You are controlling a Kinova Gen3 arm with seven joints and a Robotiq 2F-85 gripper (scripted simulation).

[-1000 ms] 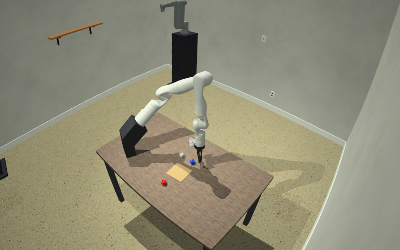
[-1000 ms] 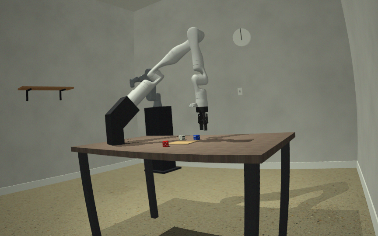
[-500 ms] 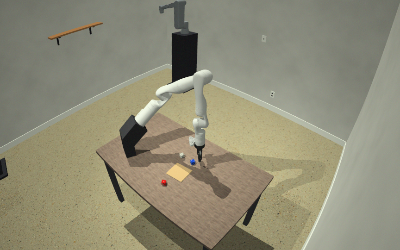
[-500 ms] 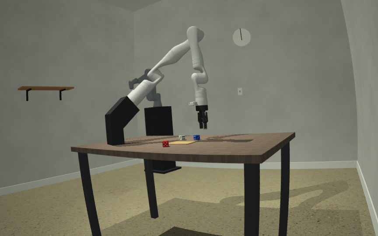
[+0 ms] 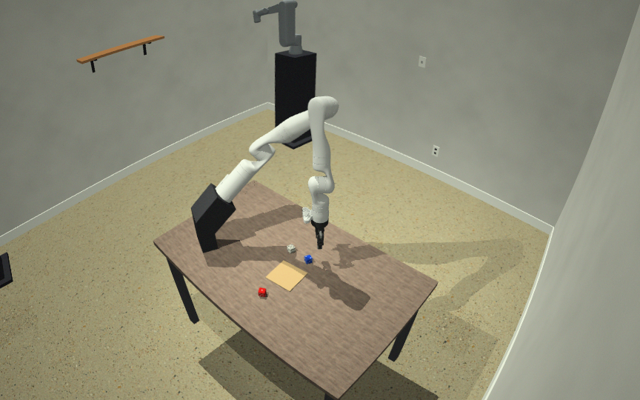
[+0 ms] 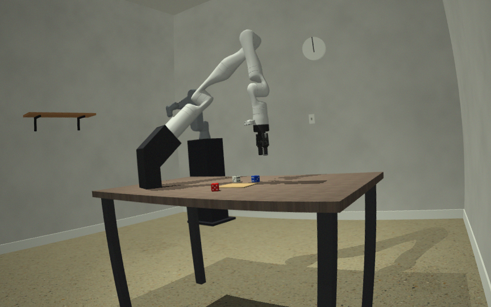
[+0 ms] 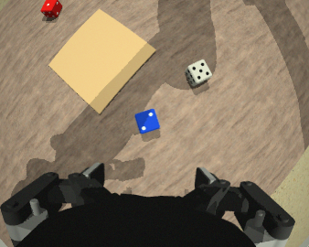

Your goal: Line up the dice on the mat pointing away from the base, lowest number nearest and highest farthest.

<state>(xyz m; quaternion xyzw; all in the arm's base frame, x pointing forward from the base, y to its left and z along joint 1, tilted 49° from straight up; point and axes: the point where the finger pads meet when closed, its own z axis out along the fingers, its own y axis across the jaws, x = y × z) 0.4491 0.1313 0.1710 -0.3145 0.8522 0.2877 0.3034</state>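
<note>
The red die lies 34 cm to the right of my hand, 11 cm below it and 2 cm behind it. From my hand the other things lie so: blue die 11 cm below, 4 cm to the right, 3 cm behind; tan mat 18 cm to the right, 13 cm below, 3 cm behind; white die 14 cm behind, 11 cm below, 5 cm to the right.
</note>
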